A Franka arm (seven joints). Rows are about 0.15 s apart.
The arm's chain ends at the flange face. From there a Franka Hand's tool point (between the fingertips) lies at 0.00 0.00 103.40 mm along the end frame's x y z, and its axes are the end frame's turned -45 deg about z.
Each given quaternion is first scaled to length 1.
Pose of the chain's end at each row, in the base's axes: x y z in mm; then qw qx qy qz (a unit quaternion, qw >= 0):
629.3 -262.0 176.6 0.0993 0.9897 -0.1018 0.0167
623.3 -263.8 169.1 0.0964 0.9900 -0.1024 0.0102
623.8 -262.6 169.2 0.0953 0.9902 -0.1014 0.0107
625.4 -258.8 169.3 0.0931 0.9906 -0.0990 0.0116
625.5 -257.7 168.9 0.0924 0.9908 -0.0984 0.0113
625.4 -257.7 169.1 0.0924 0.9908 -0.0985 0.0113
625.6 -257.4 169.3 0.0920 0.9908 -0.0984 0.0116
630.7 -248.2 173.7 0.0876 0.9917 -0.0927 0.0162
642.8 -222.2 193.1 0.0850 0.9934 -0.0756 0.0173
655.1 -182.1 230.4 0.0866 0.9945 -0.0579 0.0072
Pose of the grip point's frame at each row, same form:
630.6 -282.7 75.3 0.0981 0.9533 0.2847 -0.0226
623.3 -283.8 67.6 0.0930 0.9538 0.2843 -0.0275
624.0 -282.3 67.7 0.0921 0.9536 0.2853 -0.0266
625.9 -278.1 67.7 0.0905 0.9531 0.2876 -0.0249
625.9 -276.9 67.3 0.0897 0.9530 0.2882 -0.0249
625.8 -276.9 67.5 0.0897 0.9530 0.2882 -0.0249
626.1 -276.5 67.7 0.0894 0.9531 0.2883 -0.0245
632.3 -266.5 71.9 0.0871 0.9517 0.2939 -0.0186
645.0 -239.9 91.3 0.0851 0.9467 0.3103 -0.0165
655.5 -200.0 128.6 0.0828 0.9410 0.3271 -0.0265

